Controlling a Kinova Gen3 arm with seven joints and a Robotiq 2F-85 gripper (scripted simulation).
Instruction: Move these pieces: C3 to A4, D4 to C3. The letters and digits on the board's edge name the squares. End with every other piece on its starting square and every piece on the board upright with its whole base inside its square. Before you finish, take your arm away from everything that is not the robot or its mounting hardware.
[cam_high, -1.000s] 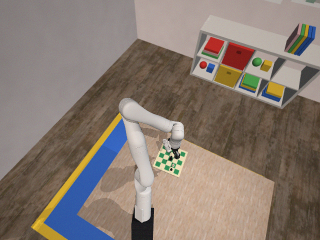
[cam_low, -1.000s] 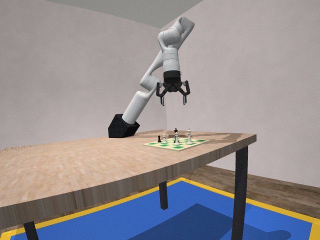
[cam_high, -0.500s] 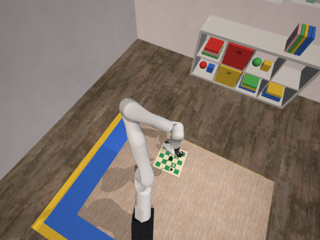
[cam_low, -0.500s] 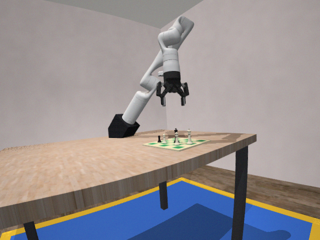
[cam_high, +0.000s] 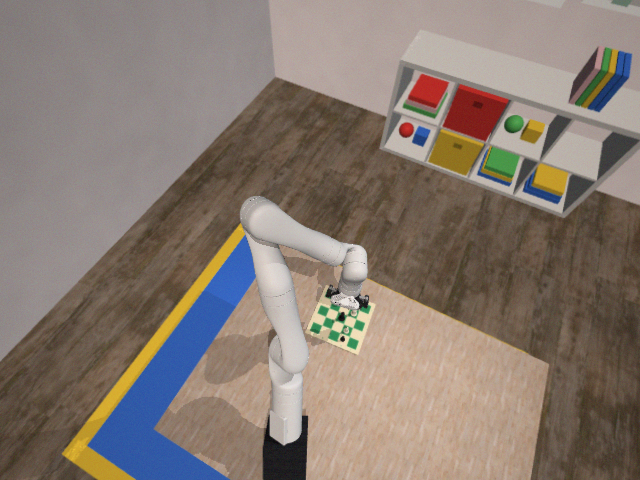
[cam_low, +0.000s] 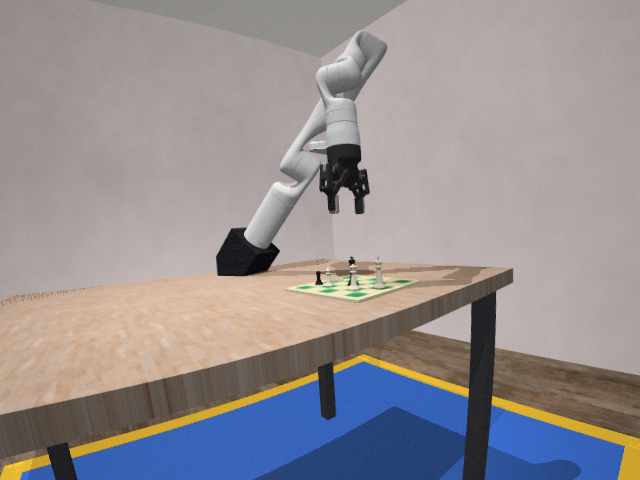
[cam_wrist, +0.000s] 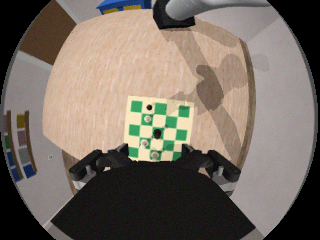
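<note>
Now: the tall black piece 130 mm below my hand. From my hand the other things lie so: white pawn (140 mm below, 40 mm to the right, 20 mm behind); tall white piece (130 mm below, 70 mm ahead, 30 mm to the left); green-and-cream chessboard (170 mm below, 10 mm to the left).
</note>
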